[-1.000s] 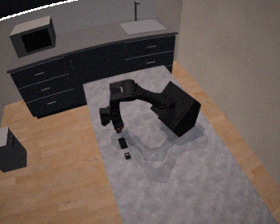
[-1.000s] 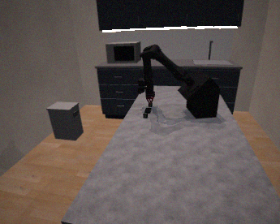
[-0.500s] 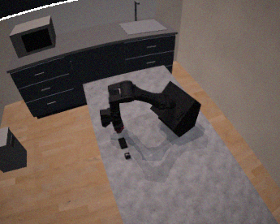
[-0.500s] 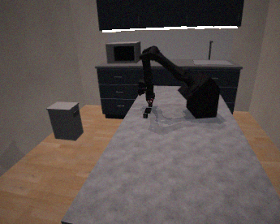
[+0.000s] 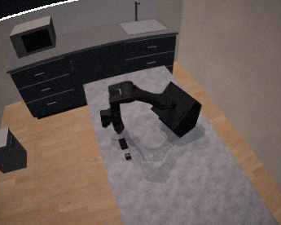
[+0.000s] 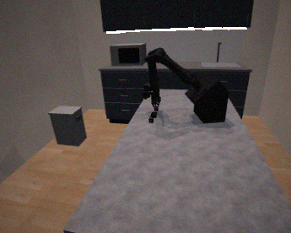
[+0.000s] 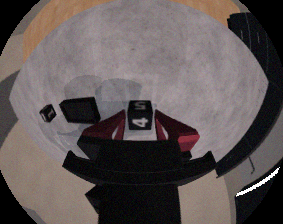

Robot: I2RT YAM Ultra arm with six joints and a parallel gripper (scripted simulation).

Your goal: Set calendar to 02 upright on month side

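Right now the dark calendar cube is right at my hand. Also, from my hand: dark tray (1 cm ahead, 11 cm to the left, 1 cm below).
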